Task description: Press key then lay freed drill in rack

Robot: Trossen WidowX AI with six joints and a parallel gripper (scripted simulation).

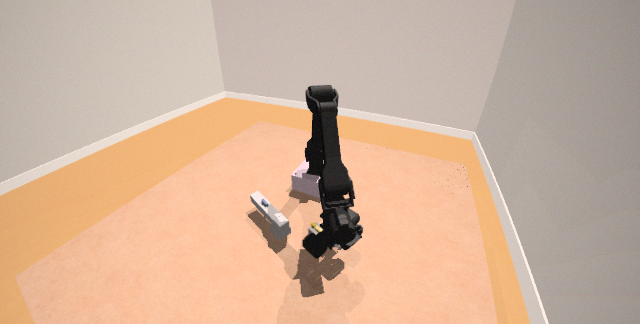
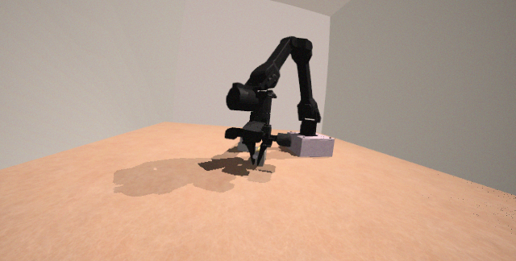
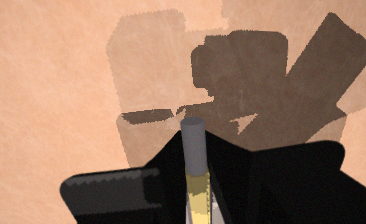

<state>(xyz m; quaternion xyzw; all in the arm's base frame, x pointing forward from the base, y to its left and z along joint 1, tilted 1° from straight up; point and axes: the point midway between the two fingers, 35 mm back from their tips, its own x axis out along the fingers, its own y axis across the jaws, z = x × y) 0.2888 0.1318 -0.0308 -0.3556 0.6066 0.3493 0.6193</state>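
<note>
The drill lies 20 mm behind my gripper tip, 30 mm to the right of it and 30 mm above it. Round my gripper tip: grey rack: 30 mm behind, 50 mm to the right, 10 mm above; then blue key: 60 mm behind, 250 mm to the right, 40 mm above.
</note>
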